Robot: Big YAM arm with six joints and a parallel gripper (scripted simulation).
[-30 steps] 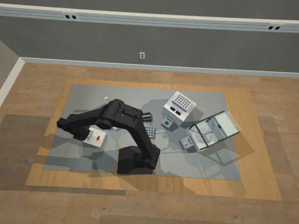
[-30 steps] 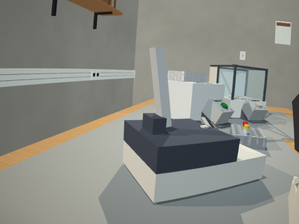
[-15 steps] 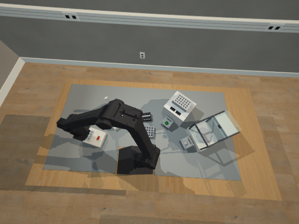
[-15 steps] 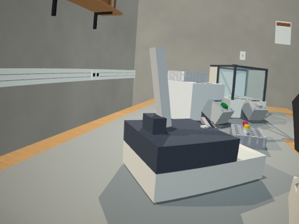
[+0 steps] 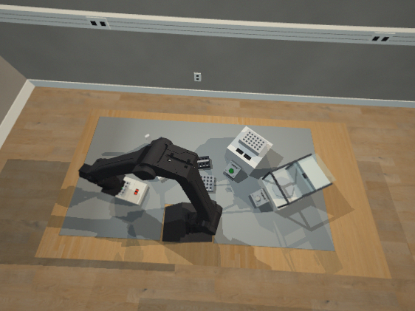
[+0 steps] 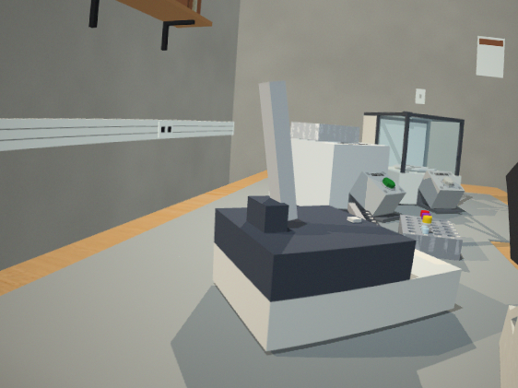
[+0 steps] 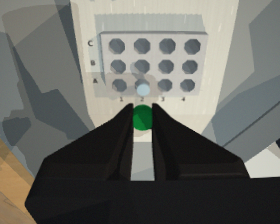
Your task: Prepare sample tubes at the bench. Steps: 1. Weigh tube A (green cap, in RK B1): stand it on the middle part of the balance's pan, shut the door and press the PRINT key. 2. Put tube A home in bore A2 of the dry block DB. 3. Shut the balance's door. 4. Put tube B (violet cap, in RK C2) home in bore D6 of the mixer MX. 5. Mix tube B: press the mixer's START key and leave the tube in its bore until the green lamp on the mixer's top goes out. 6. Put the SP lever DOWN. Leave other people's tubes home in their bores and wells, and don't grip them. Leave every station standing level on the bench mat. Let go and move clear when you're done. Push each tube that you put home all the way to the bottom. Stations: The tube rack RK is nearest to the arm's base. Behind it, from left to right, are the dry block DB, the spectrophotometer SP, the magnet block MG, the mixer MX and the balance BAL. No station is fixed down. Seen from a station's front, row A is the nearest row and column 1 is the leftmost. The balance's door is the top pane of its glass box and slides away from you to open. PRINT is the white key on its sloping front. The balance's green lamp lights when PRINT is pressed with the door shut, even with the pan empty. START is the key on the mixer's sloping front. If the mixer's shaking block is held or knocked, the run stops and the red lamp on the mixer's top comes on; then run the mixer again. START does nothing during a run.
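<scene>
Now: the dry block 20 mm to the right of my hand and 80 mm below it. From my hand the other things lie so: SP lever: 220 mm ahead, 150 mm to the right, 30 mm above; then rack RK: 10 mm ahead, 410 mm to the right, 100 mm below; then violet-capped tube B: 20 mm ahead, 380 mm to the right, 80 mm below.
</scene>
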